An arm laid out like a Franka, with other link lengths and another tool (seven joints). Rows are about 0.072 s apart.
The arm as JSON. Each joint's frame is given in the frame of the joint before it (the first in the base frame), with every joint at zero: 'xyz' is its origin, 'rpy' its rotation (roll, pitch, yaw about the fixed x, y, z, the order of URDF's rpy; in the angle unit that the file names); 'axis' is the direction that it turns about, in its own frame. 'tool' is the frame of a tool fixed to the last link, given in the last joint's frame.
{
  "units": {
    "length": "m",
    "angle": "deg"
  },
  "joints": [
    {
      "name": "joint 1",
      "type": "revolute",
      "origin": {
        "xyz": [
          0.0,
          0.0,
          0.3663
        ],
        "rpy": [
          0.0,
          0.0,
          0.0
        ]
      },
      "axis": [
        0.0,
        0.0,
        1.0
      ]
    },
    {
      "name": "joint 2",
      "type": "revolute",
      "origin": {
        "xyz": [
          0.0,
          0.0,
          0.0
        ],
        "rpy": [
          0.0,
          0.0,
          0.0
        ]
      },
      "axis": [
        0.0,
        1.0,
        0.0
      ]
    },
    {
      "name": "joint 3",
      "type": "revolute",
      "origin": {
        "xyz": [
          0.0,
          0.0,
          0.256
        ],
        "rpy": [
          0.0,
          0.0,
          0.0
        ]
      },
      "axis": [
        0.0,
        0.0,
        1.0
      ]
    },
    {
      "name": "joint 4",
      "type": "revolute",
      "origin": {
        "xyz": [
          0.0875,
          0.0,
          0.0
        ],
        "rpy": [
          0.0,
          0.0,
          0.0
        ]
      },
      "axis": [
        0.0,
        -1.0,
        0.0
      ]
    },
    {
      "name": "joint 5",
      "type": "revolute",
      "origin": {
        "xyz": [
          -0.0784,
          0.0,
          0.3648
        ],
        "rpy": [
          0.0,
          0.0,
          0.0
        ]
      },
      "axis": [
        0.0,
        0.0,
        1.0
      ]
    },
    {
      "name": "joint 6",
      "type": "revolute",
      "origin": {
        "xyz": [
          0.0,
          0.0,
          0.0
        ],
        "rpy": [
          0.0,
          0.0,
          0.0
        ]
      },
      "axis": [
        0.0,
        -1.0,
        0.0
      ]
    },
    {
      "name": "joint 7",
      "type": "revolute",
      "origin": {
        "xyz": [
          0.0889,
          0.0,
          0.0
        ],
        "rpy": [
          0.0,
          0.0,
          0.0
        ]
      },
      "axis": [
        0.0,
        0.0,
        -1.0
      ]
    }
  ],
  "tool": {
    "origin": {
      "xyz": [
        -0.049,
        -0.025,
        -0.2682
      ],
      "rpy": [
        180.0,
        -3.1,
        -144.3
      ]
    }
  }
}
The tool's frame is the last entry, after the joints.
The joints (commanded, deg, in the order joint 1, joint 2, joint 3, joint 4, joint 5, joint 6, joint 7), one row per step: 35.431, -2.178, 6.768, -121.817, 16.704, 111.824, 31.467; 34.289, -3.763, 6.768, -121.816, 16.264, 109.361, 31.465; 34.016, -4.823, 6.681, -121.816, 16.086, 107.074, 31.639; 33.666, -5.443, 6.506, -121.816, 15.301, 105.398, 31.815; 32.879, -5.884, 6.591, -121.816, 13.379, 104.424, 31.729; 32.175, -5.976, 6.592, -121.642, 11.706, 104.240, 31.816; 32.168, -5.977, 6.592, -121.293, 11.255, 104.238, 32.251; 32.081, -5.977, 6.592, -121.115, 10.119, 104.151, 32.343; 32.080, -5.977, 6.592, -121.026, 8.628, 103.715, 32.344; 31.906, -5.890, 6.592, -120.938, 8.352, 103.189, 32.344; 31.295, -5.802, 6.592, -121.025, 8.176, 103.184, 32.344; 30.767, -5.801, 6.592, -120.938, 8.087, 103.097, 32.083; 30.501, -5.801, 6.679, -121.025, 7.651, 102.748, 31.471
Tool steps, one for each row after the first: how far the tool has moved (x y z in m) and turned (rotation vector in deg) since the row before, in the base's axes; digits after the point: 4 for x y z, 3 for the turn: 0.0006, -0.0118, 0.0116, -0.701, 0.436, -0.330; -0.0050, -0.0072, 0.0080, -0.785, 0.899, 0.102; -0.0011, -0.0089, 0.0041, -1.122, 0.420, 0.049; 0.0051, -0.0125, 0.0015, -1.595, -0.680, 0.434; 0.0078, -0.0091, 0.0003, -1.139, -1.001, -0.022; 0.0025, 0.0001, 0.0018, -0.214, -0.514, -0.228; 0.0036, -0.0040, 0.0003, -0.765, -0.704, 0.324; 0.0024, -0.0062, -0.0003, -1.249, -0.551, 0.691; -0.0002, -0.0030, 0.0000, -0.487, 0.278, 0.008; 0.0029, -0.0042, -0.0012, -0.228, 0.050, -0.537; 0.0030, -0.0032, 0.0005, 0.003, -0.039, -0.226; 0.0004, -0.0043, -0.0007, -0.422, 0.134, 0.638
